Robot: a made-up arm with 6 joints.
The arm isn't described. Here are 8 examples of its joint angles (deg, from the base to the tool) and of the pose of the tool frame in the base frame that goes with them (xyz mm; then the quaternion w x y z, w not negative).
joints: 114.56 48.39 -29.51 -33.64 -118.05 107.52
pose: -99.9 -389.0 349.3 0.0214 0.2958 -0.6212 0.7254
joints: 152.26 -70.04 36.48 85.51 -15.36 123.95
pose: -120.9 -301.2 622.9 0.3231 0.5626 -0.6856 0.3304
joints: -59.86 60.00 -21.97 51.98 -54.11 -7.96
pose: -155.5 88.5 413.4 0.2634 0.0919 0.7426 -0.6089
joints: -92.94 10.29 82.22 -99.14 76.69 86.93
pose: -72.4 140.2 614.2 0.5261 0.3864 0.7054 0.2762
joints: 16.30 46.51 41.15 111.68 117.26 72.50
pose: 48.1 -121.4 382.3 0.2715 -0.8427 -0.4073 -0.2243
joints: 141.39 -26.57 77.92 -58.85 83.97 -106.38
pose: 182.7 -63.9 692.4 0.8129 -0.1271 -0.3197 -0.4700
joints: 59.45 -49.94 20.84 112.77 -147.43 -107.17
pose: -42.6 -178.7 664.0 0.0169 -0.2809 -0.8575 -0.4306
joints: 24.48 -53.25 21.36 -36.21 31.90 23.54
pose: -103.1 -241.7 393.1 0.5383 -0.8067 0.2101 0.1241
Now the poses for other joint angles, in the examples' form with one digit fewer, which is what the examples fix.
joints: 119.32 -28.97 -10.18 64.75 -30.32 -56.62
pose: 160 -134 593 0.171 -0.510 -0.794 -0.285
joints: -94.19 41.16 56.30 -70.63 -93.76 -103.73
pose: -105 193 599 0.872 0.338 0.354 0.020
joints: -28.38 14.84 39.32 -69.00 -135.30 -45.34
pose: -314 -4 444 0.323 -0.063 0.941 -0.082
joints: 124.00 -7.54 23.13 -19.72 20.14 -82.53
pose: 232 -148 453 0.499 0.345 0.558 -0.566
